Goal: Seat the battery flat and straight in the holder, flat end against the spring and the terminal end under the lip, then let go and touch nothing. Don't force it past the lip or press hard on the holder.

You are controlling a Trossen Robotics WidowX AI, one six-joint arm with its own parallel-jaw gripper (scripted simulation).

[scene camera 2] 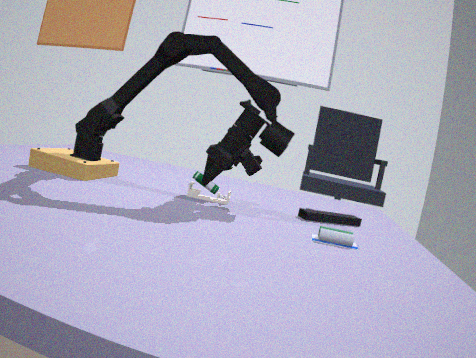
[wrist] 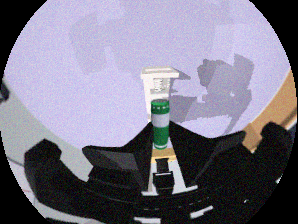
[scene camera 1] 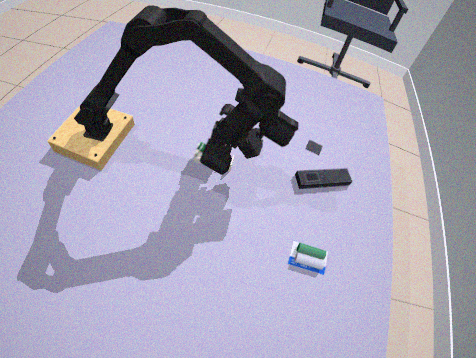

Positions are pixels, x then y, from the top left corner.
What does my gripper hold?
A battery.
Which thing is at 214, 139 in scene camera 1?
My gripper.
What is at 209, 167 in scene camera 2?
My gripper.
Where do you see a black remote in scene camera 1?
At 319, 178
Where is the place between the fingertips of my gripper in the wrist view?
159, 124
